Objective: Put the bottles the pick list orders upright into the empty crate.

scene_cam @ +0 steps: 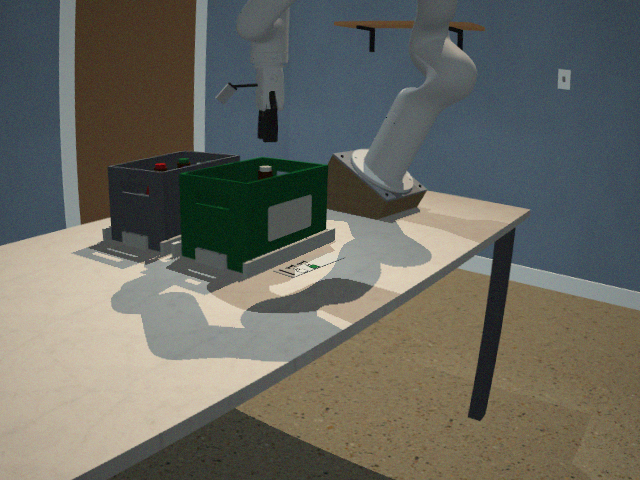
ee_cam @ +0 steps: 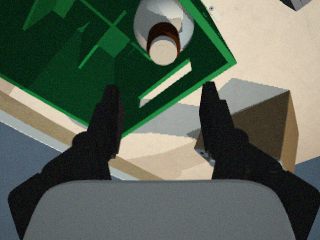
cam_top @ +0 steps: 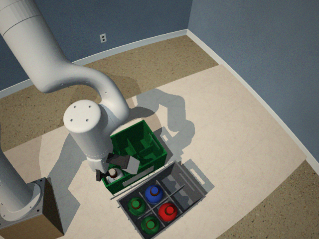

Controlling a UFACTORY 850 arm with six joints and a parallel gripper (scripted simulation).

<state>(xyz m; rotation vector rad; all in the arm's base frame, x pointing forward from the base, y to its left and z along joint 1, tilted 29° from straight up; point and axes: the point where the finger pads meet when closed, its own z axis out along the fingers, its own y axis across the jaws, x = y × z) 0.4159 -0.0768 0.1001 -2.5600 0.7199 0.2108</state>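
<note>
My gripper is now 40 mm short of the green bottle, 150 mm to the left of it and 150 mm above it. The rest, counted from my hand: green crate (80 mm ahead, 50 mm to the left, 160 mm below); then whitish bottle (150 mm below); then blue bottle (130 mm ahead, 130 mm to the right, 150 mm below).
</note>
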